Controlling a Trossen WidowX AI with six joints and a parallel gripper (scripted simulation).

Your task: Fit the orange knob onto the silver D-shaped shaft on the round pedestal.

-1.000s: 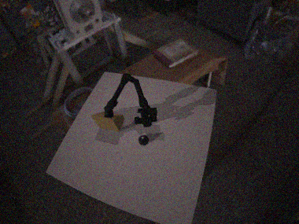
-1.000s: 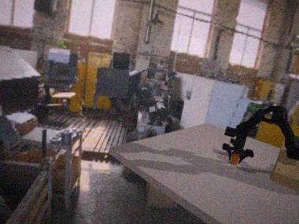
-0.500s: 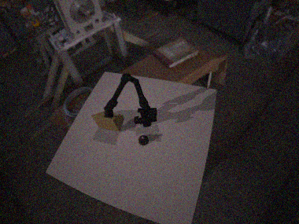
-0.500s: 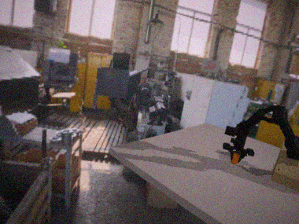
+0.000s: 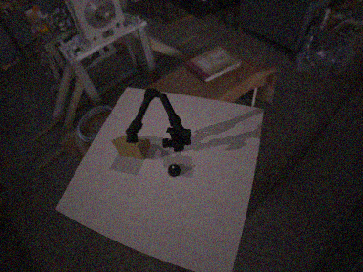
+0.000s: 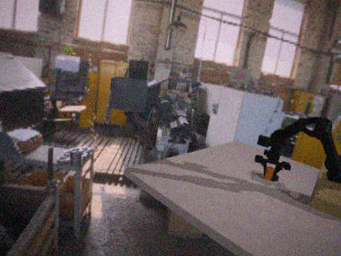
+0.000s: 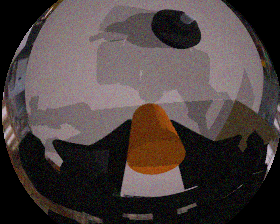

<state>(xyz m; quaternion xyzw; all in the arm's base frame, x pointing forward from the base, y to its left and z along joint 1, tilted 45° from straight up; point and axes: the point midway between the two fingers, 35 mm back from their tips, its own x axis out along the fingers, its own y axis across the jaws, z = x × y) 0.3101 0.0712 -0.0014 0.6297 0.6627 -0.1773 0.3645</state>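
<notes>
My gripper tip is 10 mm past the round dark pedestal, 150 mm to the left of it and 30 mm above it. The rest, counted from my gripper tip: orange knob: 30 mm above.
</notes>
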